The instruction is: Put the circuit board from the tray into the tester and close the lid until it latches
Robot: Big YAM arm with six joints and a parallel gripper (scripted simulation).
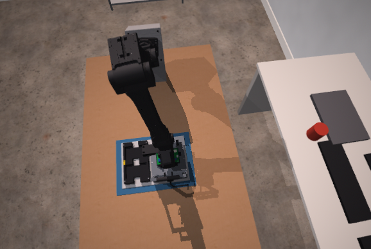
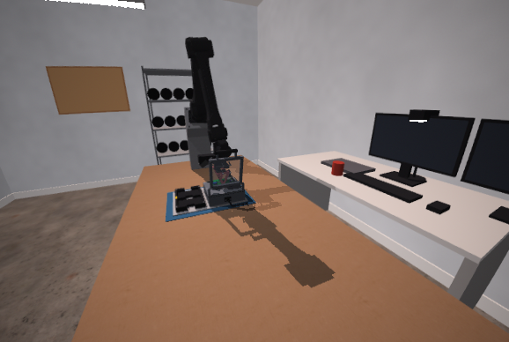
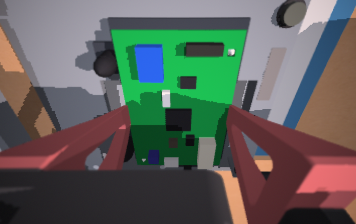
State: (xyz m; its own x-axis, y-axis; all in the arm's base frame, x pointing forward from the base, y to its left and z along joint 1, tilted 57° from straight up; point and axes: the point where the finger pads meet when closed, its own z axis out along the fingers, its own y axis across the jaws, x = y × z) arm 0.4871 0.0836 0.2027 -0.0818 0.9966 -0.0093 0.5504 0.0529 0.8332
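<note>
The green circuit board lies right at my hand. From my hand the other things lie so: clear lid: 120 mm ahead, 20 mm to the left, 100 mm above.
</note>
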